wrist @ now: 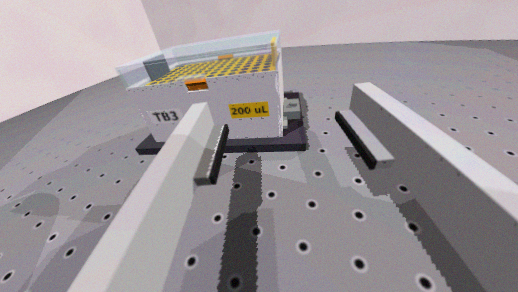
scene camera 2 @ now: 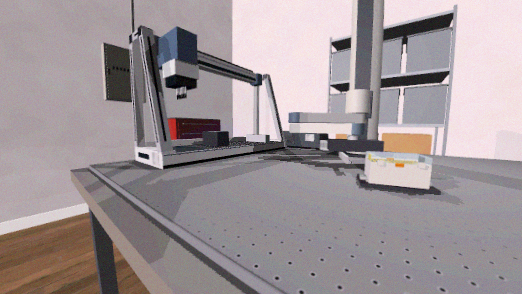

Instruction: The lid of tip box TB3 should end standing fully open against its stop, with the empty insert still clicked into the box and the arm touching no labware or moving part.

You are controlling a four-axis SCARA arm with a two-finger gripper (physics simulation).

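Frame: origin at the arm's base, x right, y ahead, z up, level; centimetres.
Seen in the pictures: gripper, fingertip midpoint: (wrist: 279, 108) (scene camera 2: 363, 160); arm's base, origin of the base link: (scene camera 2: 360, 156).
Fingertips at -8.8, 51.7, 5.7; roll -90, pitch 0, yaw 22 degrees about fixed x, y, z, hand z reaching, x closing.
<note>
Pixels of each thing's top centre, then the offset from my fingertips to it, as dx, dy, dz. "pt": a spot on its surface instead.
- white tip box TB3, middle of its top: (wrist: 207, 44) (scene camera 2: 395, 154) -7.5, +4.7, +3.3
- dark base plate, surface spot: (wrist: 295, 144) pt +0.6, +1.5, -3.7
- orange latch, surface spot: (wrist: 196, 84) pt -6.4, +0.7, +1.2
- small grey block, middle of its top: (wrist: 293, 104) -0.7, +6.5, -2.9
- gantry machine, surface spot: (scene camera 2: 150, 156) pt +63.6, +33.3, -1.2
- dark block, surface spot: (scene camera 2: 216, 138) pt +61.2, +4.8, +4.2
The white tip box TB3 (scene camera 2: 397, 176) (wrist: 260, 90) stands upright on a dark base plate (wrist: 295, 144). Its clear lid (scene camera 2: 422, 159) (wrist: 225, 47) lies low over the top and looks closed. The yellow insert (scene camera 2: 389, 159) (wrist: 215, 67) with its grid of holes shows through the lid, level in the box. An orange latch (scene camera 2: 399, 165) (wrist: 196, 84) is on the front wall. My gripper (scene camera 2: 351, 158) (wrist: 279, 108) is shut with nothing held, a gap remaining between its finger pads. In the wrist view the box is beyond the fingers; the left finger overlaps its front wall in the picture. Contact cannot be told.
A small grey block (wrist: 291, 107) sits on the base plate at the box's right side. In the scene view a gantry machine (scene camera 2: 150, 156) stands at the left back, with a dark block (scene camera 2: 216, 138) on its deck. A shelf unit (scene camera 2: 453, 60) is behind the arm.
</note>
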